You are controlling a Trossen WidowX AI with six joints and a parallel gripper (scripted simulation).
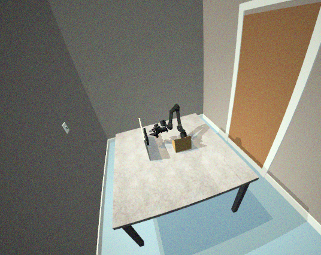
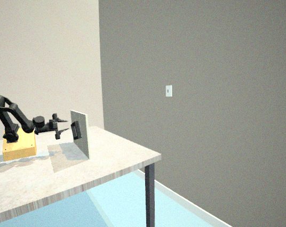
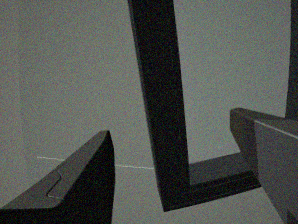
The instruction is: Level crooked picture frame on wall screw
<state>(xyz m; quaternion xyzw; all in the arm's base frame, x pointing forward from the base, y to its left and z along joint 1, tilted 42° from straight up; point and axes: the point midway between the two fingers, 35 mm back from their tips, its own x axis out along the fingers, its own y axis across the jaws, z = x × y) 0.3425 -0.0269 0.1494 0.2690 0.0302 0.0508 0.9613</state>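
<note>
My gripper tip is 5 cm short of the picture frame, 1 cm to the left of it and 5 cm above it. Also, from my gripper tip: wall panel: 6 cm ahead, 1 cm to the right, 6 cm below.
</note>
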